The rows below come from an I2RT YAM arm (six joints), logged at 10 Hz.
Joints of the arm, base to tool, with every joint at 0 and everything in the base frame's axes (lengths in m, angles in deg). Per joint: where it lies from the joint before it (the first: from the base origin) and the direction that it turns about. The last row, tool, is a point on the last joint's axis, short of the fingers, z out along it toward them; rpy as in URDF.
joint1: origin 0 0 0.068 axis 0 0 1
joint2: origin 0.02 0.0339 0.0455 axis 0 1 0
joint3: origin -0.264 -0.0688 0 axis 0 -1 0
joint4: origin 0.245 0.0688 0.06 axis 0 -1 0
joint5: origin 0.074 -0.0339 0.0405 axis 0 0 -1
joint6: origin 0.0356 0 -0.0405 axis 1 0 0
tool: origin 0 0 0 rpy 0 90 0
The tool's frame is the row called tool.
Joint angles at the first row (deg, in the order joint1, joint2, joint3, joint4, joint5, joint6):
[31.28, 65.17, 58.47, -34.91, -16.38, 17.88]
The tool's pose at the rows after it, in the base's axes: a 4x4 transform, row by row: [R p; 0 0 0 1], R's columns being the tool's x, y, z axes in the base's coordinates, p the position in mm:
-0.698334, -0.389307, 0.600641, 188.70; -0.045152, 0.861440, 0.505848, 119.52; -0.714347, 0.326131, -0.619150, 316.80; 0, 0, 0, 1
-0.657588, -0.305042, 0.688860, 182.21; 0.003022, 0.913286, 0.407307, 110.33; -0.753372, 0.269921, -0.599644, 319.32; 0, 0, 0, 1
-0.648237, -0.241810, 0.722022, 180.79; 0.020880, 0.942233, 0.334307, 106.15; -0.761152, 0.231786, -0.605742, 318.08; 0, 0, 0, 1
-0.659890, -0.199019, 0.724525, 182.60; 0.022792, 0.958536, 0.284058, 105.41; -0.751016, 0.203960, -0.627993, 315.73; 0, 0, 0, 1
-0.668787, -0.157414, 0.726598, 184.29; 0.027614, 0.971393, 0.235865, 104.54; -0.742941, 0.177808, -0.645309, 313.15; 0, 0, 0, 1
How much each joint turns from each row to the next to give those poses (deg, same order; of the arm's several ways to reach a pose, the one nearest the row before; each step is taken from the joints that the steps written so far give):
[-0.03, -4.88, -2.31, 0.45, 9.43, 1.15]
[0.04, -2.86, -1.28, 0.16, 7.50, 1.10]
[0.00, -0.61, -0.34, -0.87, 4.57, 0.72]
[0.00, 0.82, 0.42, -1.47, 2.55, 0.59]
[-0.04, 0.71, 0.23, -1.15, 2.43, 0.67]

